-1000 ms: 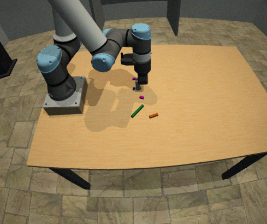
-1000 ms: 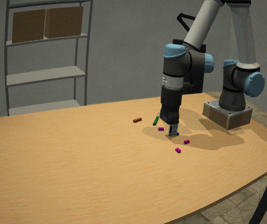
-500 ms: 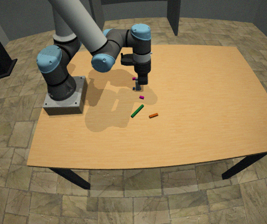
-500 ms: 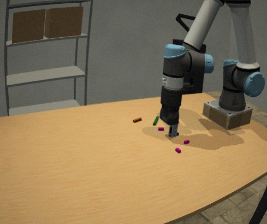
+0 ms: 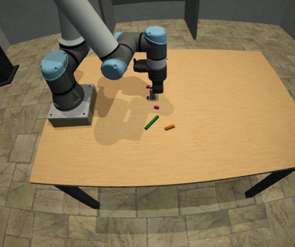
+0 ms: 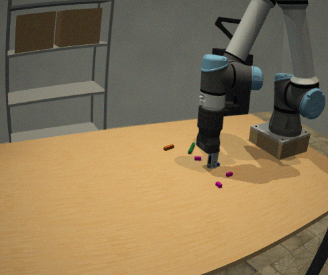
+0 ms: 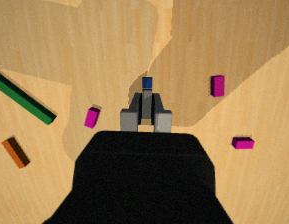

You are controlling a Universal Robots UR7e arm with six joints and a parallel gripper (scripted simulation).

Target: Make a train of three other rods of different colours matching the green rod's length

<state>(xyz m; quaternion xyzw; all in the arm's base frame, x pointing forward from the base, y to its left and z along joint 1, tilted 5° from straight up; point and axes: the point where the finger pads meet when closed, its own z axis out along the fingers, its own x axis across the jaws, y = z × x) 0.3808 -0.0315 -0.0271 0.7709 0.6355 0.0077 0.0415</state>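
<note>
The grey rod lies 10 mm below my hand. Round my hand: blue rod (20 mm behind, 10 mm below); orange rod (180 mm to the right, 40 mm ahead, 10 mm below); green rod (140 mm to the right, 30 mm behind, 10 mm below).
</note>
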